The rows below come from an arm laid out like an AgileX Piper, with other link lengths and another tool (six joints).
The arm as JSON. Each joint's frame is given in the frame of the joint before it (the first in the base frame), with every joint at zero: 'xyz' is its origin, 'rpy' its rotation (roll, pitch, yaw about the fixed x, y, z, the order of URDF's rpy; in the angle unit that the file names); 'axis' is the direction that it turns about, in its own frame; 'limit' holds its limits. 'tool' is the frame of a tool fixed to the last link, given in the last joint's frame.
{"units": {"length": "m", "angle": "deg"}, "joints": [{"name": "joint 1", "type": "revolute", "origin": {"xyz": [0.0, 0.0, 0.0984], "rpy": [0.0, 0.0, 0.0]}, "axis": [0.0, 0.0, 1.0], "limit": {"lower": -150.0, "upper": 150.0}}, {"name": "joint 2", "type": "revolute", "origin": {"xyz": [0.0, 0.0, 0.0], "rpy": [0.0, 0.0, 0.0]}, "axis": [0.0, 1.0, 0.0], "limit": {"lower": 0.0, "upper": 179.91}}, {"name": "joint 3", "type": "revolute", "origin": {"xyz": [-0.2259, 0.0, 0.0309], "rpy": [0.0, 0.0, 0.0]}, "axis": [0.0, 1.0, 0.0], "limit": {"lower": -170.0, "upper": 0.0}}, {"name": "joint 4", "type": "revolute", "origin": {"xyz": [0.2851, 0.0, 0.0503], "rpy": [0.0, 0.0, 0.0]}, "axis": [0.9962, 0.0, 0.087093], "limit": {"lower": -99.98, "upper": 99.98}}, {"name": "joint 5", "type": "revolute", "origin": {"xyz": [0.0, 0.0, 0.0], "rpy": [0.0, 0.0, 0.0]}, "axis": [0.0, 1.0, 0.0], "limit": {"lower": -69.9, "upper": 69.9}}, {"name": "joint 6", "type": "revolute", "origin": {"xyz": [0.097, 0.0, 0.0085], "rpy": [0.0, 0.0, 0.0]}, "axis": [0.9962, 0.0, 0.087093], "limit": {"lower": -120.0, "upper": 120.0}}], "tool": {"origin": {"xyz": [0.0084, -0.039, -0.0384], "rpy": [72.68, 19.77, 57.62]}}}
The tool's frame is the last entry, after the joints.
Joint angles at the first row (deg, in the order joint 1, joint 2, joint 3, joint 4, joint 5, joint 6):
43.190, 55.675, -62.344, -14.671, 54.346, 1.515
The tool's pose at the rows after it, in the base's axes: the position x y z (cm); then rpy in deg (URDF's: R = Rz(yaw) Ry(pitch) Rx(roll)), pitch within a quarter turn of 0, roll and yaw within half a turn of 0:
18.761 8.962 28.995 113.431 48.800 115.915
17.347 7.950 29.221 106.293 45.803 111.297
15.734 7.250 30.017 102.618 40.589 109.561
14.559 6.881 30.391 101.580 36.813 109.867
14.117 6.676 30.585 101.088 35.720 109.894
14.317 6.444 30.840 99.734 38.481 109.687
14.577 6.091 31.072 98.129 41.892 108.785
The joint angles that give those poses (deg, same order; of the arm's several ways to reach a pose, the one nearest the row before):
43.189, 46.910, -54.403, -14.686, 50.143, 1.654
43.189, 40.259, -50.774, -13.640, 47.599, 2.061
43.187, 35.128, -50.138, -10.171, 47.689, 2.594
43.190, 31.960, -49.907, -7.042, 48.409, 2.806
43.192, 30.753, -49.909, -6.140, 48.824, 2.806
43.192, 30.647, -49.907, -7.033, 48.828, 0.438
43.194, 30.480, -49.701, -8.858, 48.829, -1.714

